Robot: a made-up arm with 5 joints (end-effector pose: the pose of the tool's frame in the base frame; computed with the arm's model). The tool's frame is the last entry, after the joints. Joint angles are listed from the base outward.
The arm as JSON. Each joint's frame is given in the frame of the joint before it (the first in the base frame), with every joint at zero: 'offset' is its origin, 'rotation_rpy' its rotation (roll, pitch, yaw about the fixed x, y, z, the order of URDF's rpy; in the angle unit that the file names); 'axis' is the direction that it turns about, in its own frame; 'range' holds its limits. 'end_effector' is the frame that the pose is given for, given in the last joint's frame.
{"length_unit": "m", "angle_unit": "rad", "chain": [
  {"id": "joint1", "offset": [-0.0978, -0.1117, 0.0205], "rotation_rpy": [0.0, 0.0, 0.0], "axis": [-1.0, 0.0, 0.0], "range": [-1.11, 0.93]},
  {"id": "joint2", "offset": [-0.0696, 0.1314, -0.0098], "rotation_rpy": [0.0, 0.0, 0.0], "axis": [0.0, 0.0, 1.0], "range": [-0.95, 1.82]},
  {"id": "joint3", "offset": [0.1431, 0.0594, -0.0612], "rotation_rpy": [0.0, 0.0, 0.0], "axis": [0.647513, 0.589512, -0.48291], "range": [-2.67, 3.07]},
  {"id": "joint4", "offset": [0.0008, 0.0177, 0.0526], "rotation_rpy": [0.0, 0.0, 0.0], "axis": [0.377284, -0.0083, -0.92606], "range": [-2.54, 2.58]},
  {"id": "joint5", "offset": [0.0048, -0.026, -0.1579], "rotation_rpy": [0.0, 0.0, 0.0], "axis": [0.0, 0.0, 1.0], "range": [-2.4, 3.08]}
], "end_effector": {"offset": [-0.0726, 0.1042, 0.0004], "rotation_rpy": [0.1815, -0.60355, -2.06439]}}
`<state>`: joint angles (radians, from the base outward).
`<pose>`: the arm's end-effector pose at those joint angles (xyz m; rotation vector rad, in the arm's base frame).
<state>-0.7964 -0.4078 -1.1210 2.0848 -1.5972</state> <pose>0.1172 -0.0233 0.0086 0.2642 -1.6489 0.7989</pose>
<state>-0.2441 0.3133 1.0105 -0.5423 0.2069</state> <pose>-0.1847 0.1867 0.0140 -0.1813 0.3337 -1.2528</pose>
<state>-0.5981 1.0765 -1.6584 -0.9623 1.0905</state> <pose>-0.0498 0.1054 0.2339 0.1042 -2.7152 1.1617</pose>
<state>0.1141 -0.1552 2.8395 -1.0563 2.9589</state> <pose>-0.0409 0.2065 -0.1749 2.0052 -0.8291 -0.6086</pose>
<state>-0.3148 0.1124 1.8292 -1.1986 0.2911</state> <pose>-0.1639 0.1497 0.0540 0.3880 0.8348 -1.1527</pose>
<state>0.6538 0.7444 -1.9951 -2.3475 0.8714</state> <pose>-0.1971 0.2205 -0.1849 0.7409 0.4968 -1.9737</pose>
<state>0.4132 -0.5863 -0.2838 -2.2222 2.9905</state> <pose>0.1825 -0.0683 -0.1354 -0.1839 1.3498 2.1635</pose>
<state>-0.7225 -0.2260 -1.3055 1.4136 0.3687</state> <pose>0.0466 0.2292 0.0366 0.6413 -0.2789 -2.6602</pose>
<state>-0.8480 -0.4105 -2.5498 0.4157 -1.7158</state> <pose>0.1276 0.0928 0.1260 -1.2304 0.4456 2.4124</pose>
